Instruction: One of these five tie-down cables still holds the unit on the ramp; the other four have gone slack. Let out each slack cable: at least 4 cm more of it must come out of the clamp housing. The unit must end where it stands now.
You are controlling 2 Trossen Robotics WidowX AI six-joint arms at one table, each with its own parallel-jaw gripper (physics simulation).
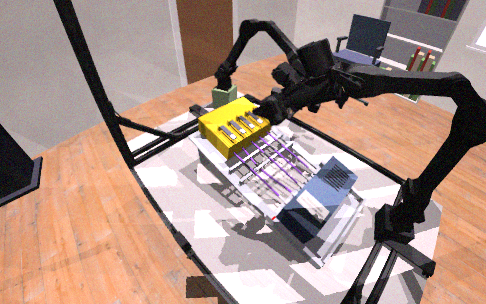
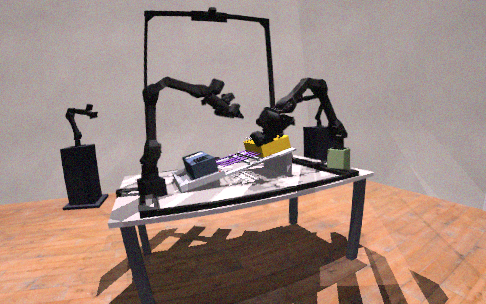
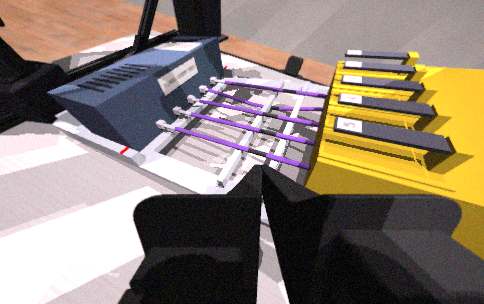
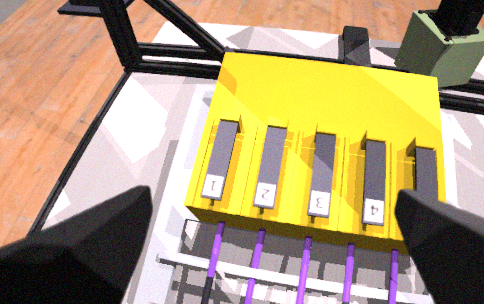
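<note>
The yellow clamp housing (image 1: 222,114) (image 2: 276,146) (image 3: 450,92) (image 4: 325,95) sits at the ramp's raised end, with numbered levers lying along it. The blue unit (image 1: 325,187) (image 2: 201,168) (image 3: 137,107) stands lower on the ramp (image 3: 175,172) (image 4: 150,280). Purple cables with dark marks run between them; cable 1 (image 3: 250,86) (image 4: 215,250) and cable 5 (image 3: 210,138) (image 4: 394,270) are outermost. Cable 2 (image 4: 258,242) bends midway. My left gripper (image 3: 260,170) is shut and empty, beside cable 5. My right gripper (image 2: 241,116) (image 4: 276,200) is open and empty, above the housing. Slackness is hard to tell.
White crossbars run beneath the cables. Red marks (image 1: 274,218) (image 3: 124,150) show on the ramp's edge near the unit. A green block (image 1: 224,95) (image 2: 338,159) (image 4: 435,52) stands under the left arm's base. A black frame (image 2: 145,60) surrounds the table. Both arms are close together near the housing.
</note>
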